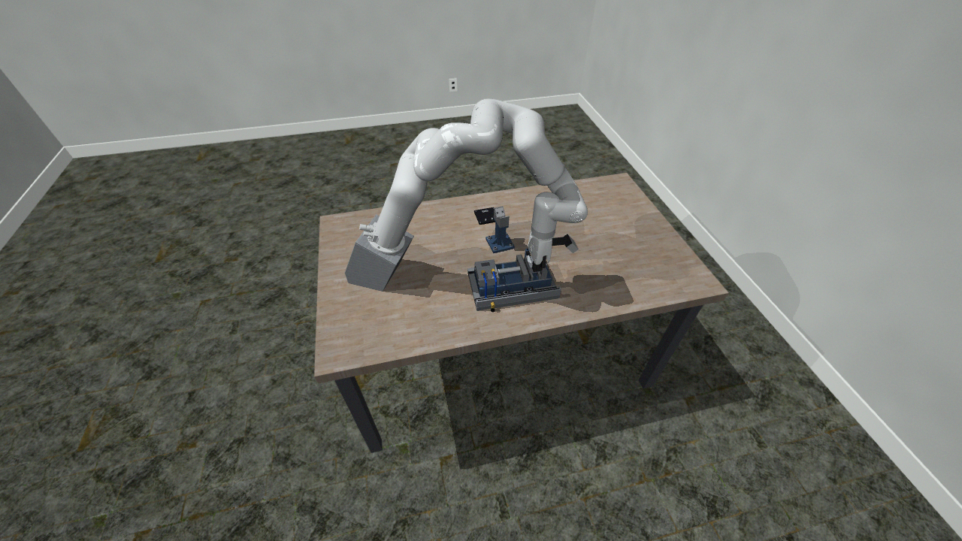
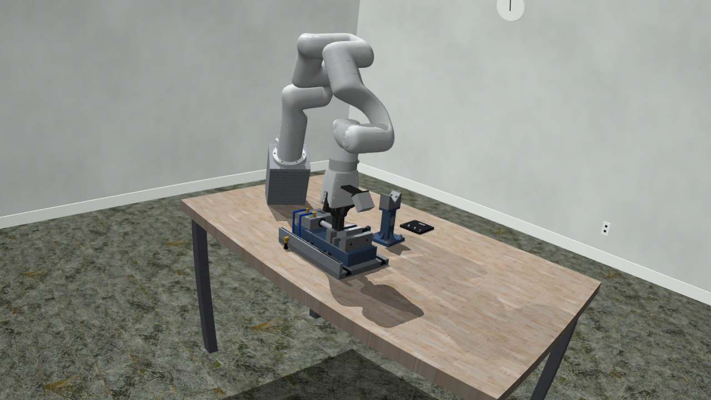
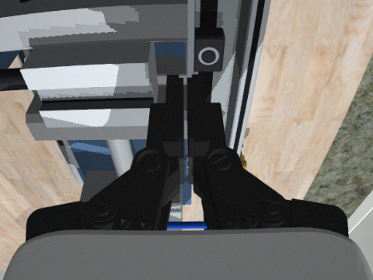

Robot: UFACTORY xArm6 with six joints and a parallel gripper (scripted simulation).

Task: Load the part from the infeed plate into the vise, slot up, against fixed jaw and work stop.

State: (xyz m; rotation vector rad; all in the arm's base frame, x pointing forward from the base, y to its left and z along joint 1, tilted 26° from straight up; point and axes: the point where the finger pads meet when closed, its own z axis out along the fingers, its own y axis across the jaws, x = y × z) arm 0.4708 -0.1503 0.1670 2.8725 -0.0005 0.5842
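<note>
The grey block lies 50 mm to the left of my hand and 30 mm below it. From my hand the other things lie so: dark work stop rod: 100 mm to the left, 40 mm below; then fixed jaw: 30 mm ahead, 50 mm to the left, 50 mm below; then moving jaw: 30 mm behind, 50 mm to the left, 50 mm below.
</note>
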